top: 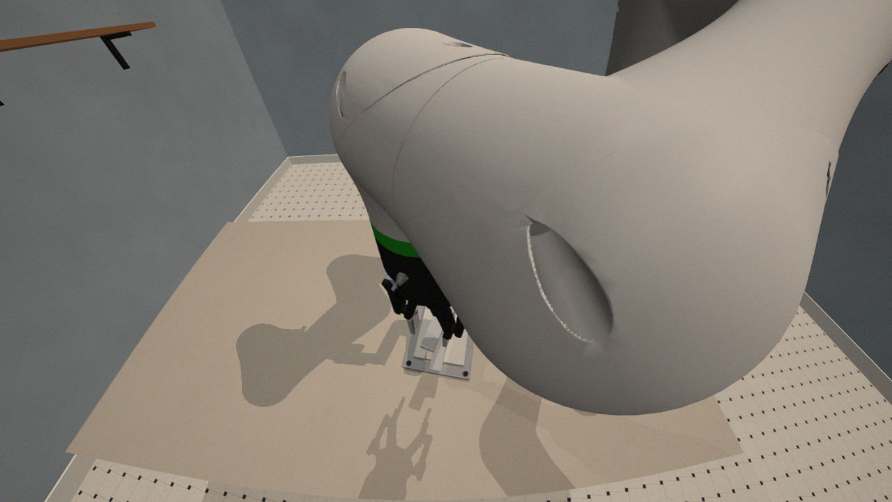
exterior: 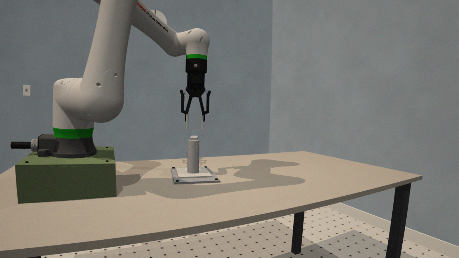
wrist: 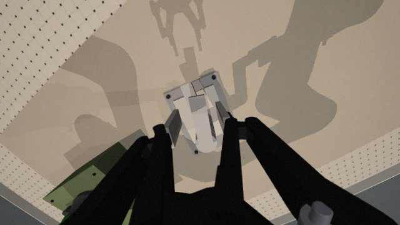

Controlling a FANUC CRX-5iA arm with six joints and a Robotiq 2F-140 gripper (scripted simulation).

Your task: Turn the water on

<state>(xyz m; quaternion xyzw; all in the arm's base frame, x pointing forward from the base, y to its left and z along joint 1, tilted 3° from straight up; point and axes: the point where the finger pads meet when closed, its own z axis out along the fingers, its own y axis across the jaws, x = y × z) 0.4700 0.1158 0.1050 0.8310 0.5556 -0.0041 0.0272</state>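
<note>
The lever lies 10 mm behind my hand, 30 mm to the right of it and 60 mm below it. Round my hand: tap: 20 mm behind, 50 mm to the right, 120 mm below.
</note>
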